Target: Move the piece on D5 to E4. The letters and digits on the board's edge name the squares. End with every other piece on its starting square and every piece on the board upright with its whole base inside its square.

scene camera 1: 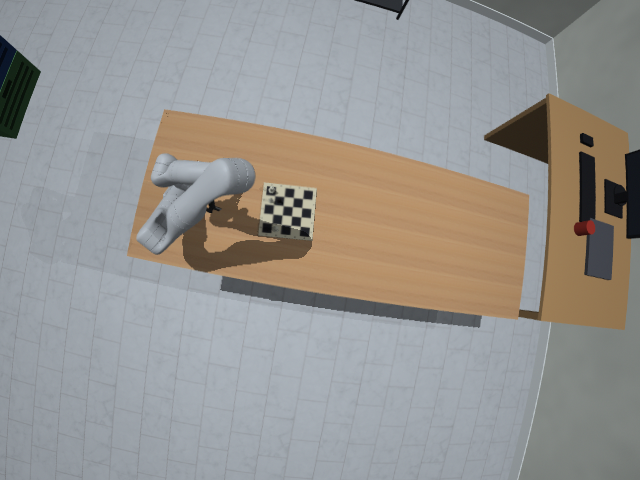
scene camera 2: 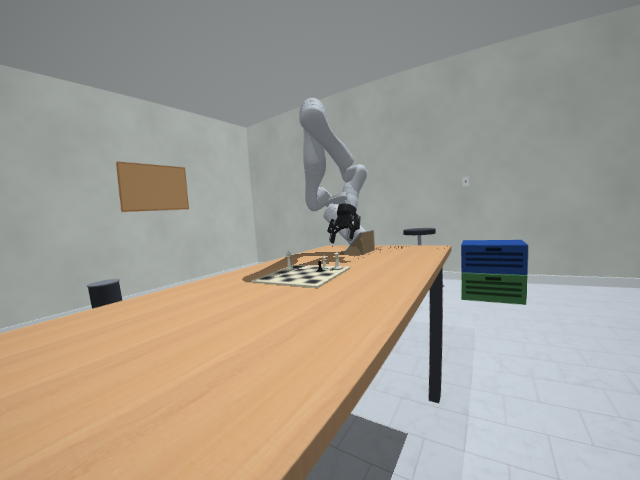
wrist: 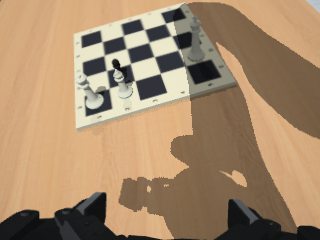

chessboard: scene camera 1; scene camera 2 302, 275; wrist
same spot on chessboard: (scene camera 1: 294, 216) = (wrist: 147, 39)
